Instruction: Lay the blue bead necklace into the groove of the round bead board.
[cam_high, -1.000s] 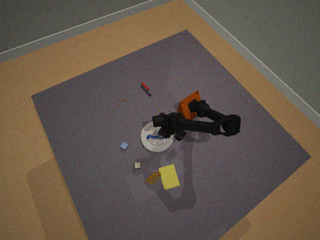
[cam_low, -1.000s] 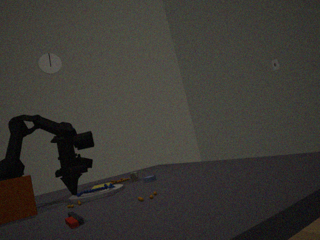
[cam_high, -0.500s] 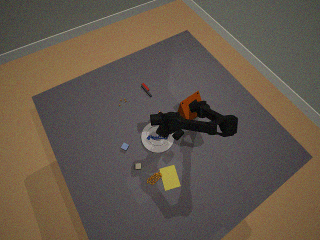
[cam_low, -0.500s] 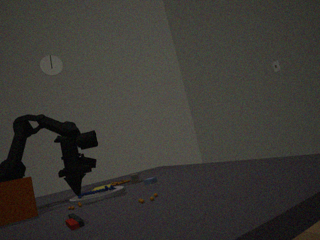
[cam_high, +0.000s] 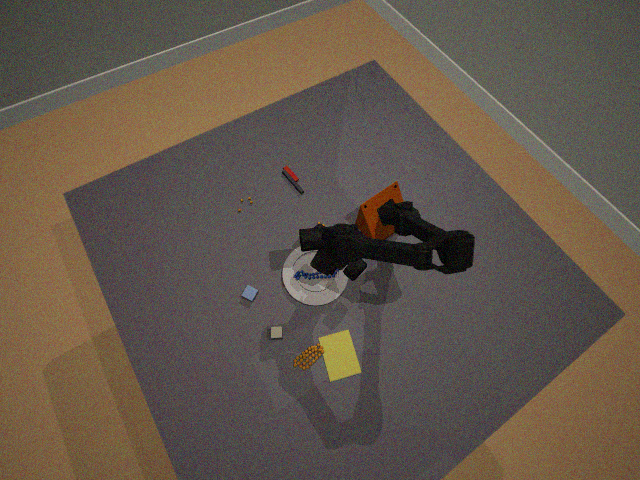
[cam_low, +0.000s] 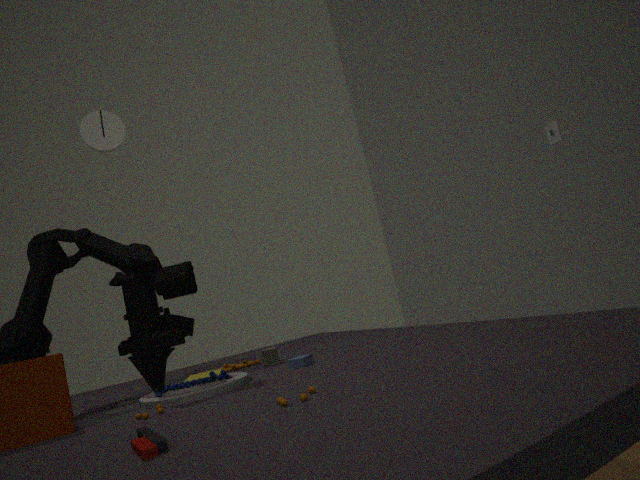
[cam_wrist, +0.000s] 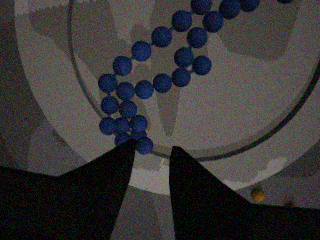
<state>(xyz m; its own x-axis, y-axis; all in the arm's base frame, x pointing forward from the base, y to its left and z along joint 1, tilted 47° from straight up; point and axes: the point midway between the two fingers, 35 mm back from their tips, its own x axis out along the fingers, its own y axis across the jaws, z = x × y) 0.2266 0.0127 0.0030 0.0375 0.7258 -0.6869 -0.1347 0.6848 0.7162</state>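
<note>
Right now the round white bead board is 6 cm ahead of my gripper tip, 1 cm to the right of it and 1 cm below it. Also, from my gripper tip: cream cube: 26 cm ahead, 7 cm to the left; then yellow sheet: 22 cm to the left, 16 cm ahead, 2 cm below; then light blue cube: 25 cm ahead, 8 cm to the right, 1 cm below.
</note>
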